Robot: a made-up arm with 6 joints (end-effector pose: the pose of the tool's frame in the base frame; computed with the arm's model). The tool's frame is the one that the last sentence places.
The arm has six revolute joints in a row. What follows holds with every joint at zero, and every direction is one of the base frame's.
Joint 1 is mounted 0.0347 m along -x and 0.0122 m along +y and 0.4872 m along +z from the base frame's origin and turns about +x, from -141.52 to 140.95 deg.
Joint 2 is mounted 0.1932 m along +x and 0.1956 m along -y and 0.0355 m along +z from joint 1 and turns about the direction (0.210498, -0.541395, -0.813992), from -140.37 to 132.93 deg.
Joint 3 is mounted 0.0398 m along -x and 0.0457 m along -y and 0.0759 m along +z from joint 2 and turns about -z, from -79.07 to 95.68 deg.
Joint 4 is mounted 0.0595 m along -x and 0.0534 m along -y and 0.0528 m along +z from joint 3 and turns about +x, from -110.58 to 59.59 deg.
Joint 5 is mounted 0.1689 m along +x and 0.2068 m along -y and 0.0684 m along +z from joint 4 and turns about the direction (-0.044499, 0.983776, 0.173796), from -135.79 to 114.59 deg.
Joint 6 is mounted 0.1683 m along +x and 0.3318 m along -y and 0.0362 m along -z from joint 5 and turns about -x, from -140.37 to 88.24 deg.
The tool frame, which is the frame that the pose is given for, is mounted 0.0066 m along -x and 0.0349 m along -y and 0.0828 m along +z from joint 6; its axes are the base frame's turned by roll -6.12, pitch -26.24 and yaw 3.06 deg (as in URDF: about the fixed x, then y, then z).
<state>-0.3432 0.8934 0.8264 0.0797 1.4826 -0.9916</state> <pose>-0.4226 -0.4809 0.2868 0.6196 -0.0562 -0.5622 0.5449</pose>
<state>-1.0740 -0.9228 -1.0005 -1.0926 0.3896 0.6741</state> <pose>0.5200 0.4843 0.4477 0.5091 -0.0574 -0.8586 0.0186</pose>
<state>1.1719 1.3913 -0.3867 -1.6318 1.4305 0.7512</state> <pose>-0.2549 -0.5996 0.3675 -0.0182 0.7080 0.0635 0.7031</pose>
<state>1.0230 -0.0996 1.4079 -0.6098 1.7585 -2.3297</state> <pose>-0.4244 -0.5695 0.3426 -0.1839 -0.4061 0.8704 0.2091</pose>
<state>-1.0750 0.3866 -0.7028 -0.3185 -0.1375 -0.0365</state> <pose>0.4533 0.1534 1.3301 -0.5536 -0.2604 0.3876 0.6896</pose>
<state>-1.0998 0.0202 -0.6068 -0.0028 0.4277 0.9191</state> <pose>0.6587 -0.0360 1.0468 -0.7469 0.1119 0.4958 0.4288</pose>
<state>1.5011 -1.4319 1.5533 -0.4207 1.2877 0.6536</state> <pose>0.4394 -0.5620 -0.0539 -0.0187 0.4185 0.5074 0.7531</pose>
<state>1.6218 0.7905 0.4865 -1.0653 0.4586 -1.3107</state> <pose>-0.3945 -0.4321 -0.1609 0.5791 0.3266 -0.6454 0.3760</pose>
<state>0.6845 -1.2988 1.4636 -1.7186 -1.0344 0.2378</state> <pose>0.5881 -0.0657 0.9412 -0.6057 -0.3730 0.4865 0.5073</pose>
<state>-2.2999 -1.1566 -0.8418 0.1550 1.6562 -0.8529</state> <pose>0.6063 -0.2397 0.8016 0.4754 -0.6957 0.5209 0.1366</pose>
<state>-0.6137 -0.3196 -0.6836 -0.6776 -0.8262 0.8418</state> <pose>0.5895 0.1255 1.1222 -0.4877 -0.5734 0.5358 0.3825</pose>
